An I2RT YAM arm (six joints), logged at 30 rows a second.
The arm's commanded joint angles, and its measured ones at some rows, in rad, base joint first. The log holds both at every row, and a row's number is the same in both.
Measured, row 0:
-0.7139, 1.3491, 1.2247, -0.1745, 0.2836, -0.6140
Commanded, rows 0 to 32:
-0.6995, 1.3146, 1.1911, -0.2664, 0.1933, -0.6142
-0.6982, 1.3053, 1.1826, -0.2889, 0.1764, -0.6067
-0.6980, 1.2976, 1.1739, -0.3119, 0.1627, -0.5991
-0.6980, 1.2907, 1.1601, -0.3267, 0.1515, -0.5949
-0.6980, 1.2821, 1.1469, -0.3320, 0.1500, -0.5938
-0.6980, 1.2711, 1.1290, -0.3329, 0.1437, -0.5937
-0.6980, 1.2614, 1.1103, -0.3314, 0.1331, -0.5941
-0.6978, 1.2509, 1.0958, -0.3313, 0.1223, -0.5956
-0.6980, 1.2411, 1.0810, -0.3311, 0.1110, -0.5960
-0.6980, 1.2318, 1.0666, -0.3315, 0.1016, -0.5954
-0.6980, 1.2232, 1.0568, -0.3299, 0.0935, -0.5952
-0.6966, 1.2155, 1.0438, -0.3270, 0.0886, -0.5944
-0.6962, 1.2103, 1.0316, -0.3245, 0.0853, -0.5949
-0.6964, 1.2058, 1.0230, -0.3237, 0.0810, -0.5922
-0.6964, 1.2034, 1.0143, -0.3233, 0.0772, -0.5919
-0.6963, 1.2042, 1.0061, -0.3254, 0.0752, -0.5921
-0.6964, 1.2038, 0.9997, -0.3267, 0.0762, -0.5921
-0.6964, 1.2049, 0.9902, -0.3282, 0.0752, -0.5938
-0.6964, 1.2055, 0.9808, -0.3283, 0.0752, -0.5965
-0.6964, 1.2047, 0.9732, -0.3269, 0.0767, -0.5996
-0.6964, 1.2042, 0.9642, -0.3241, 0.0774, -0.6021
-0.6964, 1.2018, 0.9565, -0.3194, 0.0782, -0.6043
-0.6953, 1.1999, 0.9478, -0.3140, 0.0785, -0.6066
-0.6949, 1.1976, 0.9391, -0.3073, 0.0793, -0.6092
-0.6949, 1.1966, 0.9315, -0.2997, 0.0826, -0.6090
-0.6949, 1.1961, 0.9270, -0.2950, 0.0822, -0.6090
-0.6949, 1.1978, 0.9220, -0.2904, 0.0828, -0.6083
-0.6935, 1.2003, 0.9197, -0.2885, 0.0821, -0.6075
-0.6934, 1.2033, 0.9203, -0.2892, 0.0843, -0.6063
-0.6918, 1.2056, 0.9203, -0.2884, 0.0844, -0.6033
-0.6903, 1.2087, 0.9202, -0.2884, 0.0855, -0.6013
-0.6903, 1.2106, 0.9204, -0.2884, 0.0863, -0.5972
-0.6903, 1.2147, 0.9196, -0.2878, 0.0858, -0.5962
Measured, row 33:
-0.6922, 1.2060, 0.9253, -0.3149, 0.0822, -0.6094
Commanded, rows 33 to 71:
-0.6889, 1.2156, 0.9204, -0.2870, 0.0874, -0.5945
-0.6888, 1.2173, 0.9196, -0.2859, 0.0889, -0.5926
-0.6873, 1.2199, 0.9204, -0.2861, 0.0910, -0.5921
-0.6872, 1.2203, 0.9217, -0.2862, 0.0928, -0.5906
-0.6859, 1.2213, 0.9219, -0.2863, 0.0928, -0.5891
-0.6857, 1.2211, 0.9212, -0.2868, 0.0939, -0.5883
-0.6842, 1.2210, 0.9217, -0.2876, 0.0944, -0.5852
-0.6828, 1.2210, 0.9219, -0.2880, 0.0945, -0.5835
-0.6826, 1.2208, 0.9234, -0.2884, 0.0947, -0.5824
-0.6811, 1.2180, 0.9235, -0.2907, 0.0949, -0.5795
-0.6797, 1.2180, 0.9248, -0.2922, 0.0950, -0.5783
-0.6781, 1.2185, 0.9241, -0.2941, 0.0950, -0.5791
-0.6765, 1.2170, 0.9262, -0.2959, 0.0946, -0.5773
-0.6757, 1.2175, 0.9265, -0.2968, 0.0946, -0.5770
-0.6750, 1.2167, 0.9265, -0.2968, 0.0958, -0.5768
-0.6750, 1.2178, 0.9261, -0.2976, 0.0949, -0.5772
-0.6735, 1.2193, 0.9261, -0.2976, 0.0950, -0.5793
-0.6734, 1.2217, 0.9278, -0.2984, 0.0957, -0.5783
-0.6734, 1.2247, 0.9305, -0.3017, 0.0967, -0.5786
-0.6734, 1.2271, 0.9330, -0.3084, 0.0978, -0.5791
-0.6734, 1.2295, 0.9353, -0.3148, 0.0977, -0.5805
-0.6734, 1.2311, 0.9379, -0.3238, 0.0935, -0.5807
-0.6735, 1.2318, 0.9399, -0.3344, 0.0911, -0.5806
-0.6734, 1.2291, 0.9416, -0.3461, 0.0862, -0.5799
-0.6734, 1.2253, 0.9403, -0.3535, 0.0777, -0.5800
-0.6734, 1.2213, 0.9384, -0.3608, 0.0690, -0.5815
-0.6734, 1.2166, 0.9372, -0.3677, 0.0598, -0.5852
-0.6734, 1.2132, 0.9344, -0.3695, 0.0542, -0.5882
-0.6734, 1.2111, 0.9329, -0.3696, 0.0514, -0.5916
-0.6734, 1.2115, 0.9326, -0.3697, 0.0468, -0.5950
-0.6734, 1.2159, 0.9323, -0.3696, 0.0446, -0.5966
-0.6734, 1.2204, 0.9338, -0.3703, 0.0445, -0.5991
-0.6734, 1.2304, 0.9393, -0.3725, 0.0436, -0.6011
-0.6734, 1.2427, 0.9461, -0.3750, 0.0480, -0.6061
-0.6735, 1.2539, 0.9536, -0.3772, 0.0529, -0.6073
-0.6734, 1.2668, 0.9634, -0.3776, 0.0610, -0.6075
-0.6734, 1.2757, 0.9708, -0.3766, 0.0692, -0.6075
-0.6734, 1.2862, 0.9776, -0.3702, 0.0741, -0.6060
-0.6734, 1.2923, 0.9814, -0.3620, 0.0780, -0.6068
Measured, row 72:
-0.6743, 1.2751, 0.9699, -0.3775, 0.0570, -0.6041
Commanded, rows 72 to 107:
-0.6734, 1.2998, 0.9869, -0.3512, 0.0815, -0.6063
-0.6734, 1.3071, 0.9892, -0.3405, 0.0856, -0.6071
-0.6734, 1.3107, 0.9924, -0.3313, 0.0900, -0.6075
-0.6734, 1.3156, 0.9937, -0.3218, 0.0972, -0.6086
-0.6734, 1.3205, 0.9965, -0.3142, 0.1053, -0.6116
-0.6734, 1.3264, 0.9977, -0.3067, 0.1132, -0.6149
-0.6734, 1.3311, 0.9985, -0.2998, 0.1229, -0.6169
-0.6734, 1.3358, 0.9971, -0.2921, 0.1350, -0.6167
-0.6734, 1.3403, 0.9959, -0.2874, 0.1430, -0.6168
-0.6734, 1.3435, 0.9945, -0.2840, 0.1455, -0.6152
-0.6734, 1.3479, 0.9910, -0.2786, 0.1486, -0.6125
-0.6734, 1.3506, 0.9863, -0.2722, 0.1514, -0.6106
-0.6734, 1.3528, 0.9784, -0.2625, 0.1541, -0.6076
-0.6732, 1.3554, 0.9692, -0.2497, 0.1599, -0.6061
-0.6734, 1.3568, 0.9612, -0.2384, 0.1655, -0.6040
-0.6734, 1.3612, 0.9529, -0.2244, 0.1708, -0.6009
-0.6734, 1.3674, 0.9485, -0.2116, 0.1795, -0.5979
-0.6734, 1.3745, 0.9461, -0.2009, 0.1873, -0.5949
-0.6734, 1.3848, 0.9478, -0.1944, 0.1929, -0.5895
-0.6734, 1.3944, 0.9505, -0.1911, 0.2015, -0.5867
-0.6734, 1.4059, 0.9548, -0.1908, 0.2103, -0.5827
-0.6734, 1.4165, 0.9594, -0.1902, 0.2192, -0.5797
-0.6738, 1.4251, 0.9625, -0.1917, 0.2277, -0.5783
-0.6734, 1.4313, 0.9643, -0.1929, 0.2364, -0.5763
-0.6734, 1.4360, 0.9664, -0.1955, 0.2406, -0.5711
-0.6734, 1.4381, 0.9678, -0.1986, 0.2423, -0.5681
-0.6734, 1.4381, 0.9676, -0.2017, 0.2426, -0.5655
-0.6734, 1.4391, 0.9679, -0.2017, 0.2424, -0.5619
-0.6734, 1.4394, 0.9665, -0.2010, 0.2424, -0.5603
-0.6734, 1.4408, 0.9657, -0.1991, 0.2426, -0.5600
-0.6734, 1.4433, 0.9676, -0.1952, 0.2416, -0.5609
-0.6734, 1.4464, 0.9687, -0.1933, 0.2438, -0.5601
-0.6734, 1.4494, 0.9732, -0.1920, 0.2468, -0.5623
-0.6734, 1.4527, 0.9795, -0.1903, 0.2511, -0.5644
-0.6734, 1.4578, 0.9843, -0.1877, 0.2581, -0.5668
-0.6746, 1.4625, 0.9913, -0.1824, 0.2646, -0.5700
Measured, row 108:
-0.6739, 1.4513, 0.9783, -0.2276, 0.2359, -0.5762
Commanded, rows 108 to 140:
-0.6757, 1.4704, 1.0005, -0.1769, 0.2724, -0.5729
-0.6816, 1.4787, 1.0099, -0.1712, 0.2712, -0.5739
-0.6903, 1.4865, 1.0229, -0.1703, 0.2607, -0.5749
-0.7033, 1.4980, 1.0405, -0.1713, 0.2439, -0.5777
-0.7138, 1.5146, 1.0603, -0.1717, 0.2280, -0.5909
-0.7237, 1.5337, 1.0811, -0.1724, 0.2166, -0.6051
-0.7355, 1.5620, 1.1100, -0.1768, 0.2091, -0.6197
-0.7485, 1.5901, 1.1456, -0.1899, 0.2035, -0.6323
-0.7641, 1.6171, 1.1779, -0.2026, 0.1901, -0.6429
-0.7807, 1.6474, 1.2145, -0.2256, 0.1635, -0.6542
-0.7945, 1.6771, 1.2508, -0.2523, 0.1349, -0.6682
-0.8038, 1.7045, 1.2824, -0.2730, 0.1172, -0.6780
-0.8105, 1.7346, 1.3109, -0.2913, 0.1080, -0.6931
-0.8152, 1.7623, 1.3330, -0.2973, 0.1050, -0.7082
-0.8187, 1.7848, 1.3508, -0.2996, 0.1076, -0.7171
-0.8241, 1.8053, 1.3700, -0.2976, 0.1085, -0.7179
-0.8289, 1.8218, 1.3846, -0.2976, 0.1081, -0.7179
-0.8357, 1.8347, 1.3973, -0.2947, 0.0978, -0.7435
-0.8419, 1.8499, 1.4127, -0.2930, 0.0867, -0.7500
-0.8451, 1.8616, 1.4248, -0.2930, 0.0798, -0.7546
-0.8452, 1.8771, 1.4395, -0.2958, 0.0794, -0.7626
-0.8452, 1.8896, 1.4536, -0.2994, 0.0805, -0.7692
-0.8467, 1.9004, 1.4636, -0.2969, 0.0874, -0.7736
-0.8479, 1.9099, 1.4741, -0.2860, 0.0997, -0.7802
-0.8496, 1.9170, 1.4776, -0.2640, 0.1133, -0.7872
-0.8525, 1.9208, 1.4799, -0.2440, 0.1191, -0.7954
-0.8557, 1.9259, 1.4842, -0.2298, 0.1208, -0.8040
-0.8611, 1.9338, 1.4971, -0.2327, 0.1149, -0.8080
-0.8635, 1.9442, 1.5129, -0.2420, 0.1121, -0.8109
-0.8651, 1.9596, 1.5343, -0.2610, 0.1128, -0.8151
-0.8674, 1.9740, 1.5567, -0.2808, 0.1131, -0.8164
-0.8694, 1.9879, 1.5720, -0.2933, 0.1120, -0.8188
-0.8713, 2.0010, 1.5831, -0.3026, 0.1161, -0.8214
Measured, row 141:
-0.8696, 1.9728, 1.5620, -0.2852, 0.1066, -0.8009
